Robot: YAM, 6 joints.
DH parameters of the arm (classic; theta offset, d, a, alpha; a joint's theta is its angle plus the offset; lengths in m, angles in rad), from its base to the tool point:
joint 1: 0 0.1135 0.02 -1.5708
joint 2: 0 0 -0.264 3.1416
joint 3: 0.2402 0 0.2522 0
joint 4: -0.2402 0 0.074 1.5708
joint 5: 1.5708 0 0 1.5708
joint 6: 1.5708 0.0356 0 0
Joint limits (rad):
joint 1: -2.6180..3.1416
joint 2: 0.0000..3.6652
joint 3: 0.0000..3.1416
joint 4: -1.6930..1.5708
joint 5: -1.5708..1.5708
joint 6: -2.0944..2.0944
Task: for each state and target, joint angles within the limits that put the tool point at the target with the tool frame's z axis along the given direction. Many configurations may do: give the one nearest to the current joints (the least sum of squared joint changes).
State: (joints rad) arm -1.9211 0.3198 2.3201 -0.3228 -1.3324 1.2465
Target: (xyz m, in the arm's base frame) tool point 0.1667 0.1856 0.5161 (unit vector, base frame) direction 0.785 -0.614 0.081
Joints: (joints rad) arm -2.1603 0.4091 2.0510 -0.8113 -1.4609 1.2465
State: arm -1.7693 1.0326 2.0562 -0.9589 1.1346 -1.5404
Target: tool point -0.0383 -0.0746 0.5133 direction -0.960 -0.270 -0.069
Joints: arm -1.6340 0.8957 1.6489 -0.9592 1.2267 -1.5404
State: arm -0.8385 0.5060 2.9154 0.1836 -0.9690 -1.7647
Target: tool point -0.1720 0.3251 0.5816 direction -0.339 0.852 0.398
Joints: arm -1.0737 1.0916 3.1397 0.6814 -0.1086 -1.7647
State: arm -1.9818 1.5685 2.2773 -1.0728 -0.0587 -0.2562
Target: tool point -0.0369 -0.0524 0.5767 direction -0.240 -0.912 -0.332
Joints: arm -2.5290 1.3006 2.5601 -1.6912 -0.6540 -0.2562
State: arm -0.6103 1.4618 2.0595 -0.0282 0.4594 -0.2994
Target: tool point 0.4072 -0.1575 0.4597 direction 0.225 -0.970 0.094
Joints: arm -0.2988 1.9011 1.9815 0.1052 1.0365 -0.2994
